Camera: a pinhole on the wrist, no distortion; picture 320 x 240 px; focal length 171.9 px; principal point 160.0 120.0 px. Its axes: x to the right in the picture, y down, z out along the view. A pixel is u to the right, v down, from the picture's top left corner.
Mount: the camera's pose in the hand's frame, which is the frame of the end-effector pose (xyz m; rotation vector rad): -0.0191 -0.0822 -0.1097 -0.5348 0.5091 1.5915
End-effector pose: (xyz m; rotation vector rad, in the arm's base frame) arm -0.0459 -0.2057 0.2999 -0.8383 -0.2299 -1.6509
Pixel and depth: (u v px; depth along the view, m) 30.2 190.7 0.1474
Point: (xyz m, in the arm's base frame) -0.0915 -0.0794 0.3300
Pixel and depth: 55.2 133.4 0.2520
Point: -0.0188 -0.0576 0.4229
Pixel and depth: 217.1 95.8 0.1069
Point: -0.0529 -0.2273 0.2554
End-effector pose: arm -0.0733 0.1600 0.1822 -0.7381 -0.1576 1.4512
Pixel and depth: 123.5 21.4 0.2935
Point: -0.1868 0.3448 0.2247
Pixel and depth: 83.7 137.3 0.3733
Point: -0.2429 0.2066 0.4175
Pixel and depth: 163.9 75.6 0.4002
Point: -0.3170 0.2840 0.2184
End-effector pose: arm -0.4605 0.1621 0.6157 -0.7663 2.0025 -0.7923
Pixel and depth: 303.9 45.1 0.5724
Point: -0.6504 0.4321 0.0114
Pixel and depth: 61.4 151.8 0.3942
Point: -0.1203 0.1299 0.5221
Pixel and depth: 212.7 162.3 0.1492
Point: -0.4558 0.2415 0.6234
